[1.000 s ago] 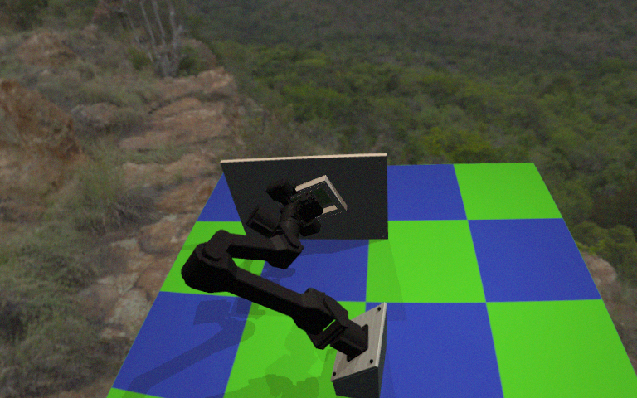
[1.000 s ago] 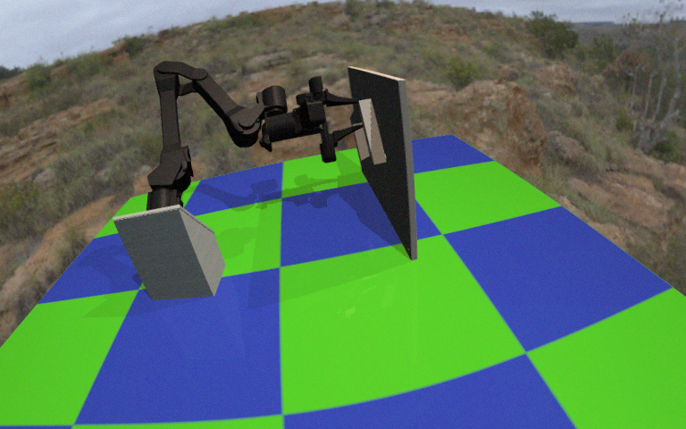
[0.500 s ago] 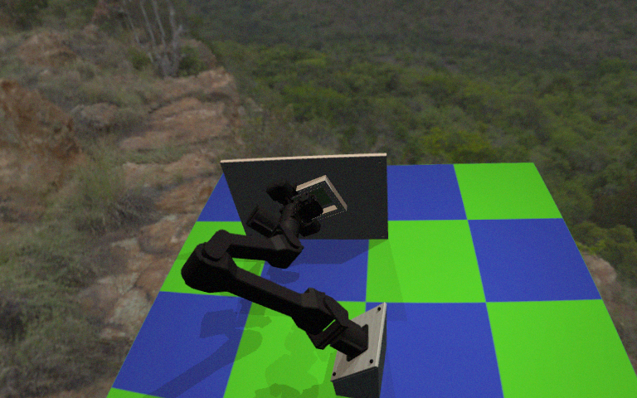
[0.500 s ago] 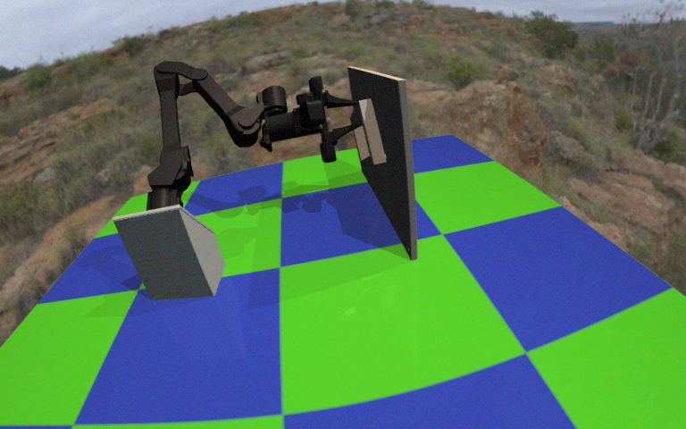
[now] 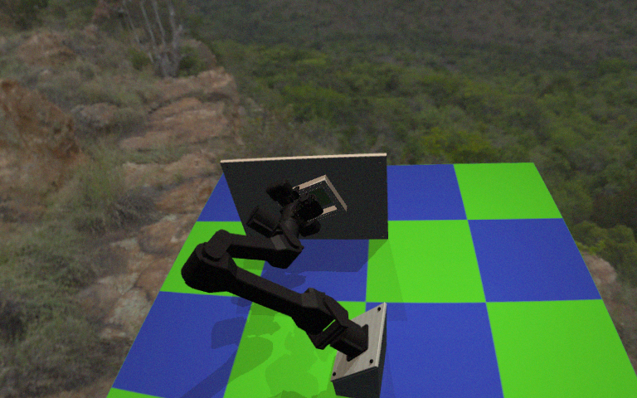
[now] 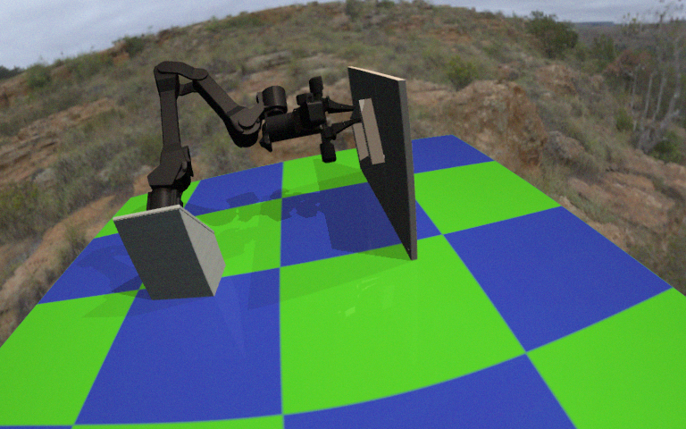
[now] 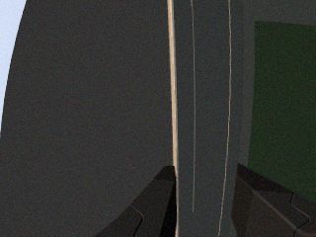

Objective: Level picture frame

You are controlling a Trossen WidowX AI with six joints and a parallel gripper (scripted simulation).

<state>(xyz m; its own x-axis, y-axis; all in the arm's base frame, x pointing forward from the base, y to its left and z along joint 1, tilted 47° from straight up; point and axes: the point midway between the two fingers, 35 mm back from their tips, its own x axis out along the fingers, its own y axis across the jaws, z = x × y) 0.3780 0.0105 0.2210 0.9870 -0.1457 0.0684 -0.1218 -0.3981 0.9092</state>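
My gripper tip is 50 mm above the picture frame and 20 mm to the left of it. Round my gripper tip: wall panel (60 mm below, 20 mm ahead, 10 mm to the right).
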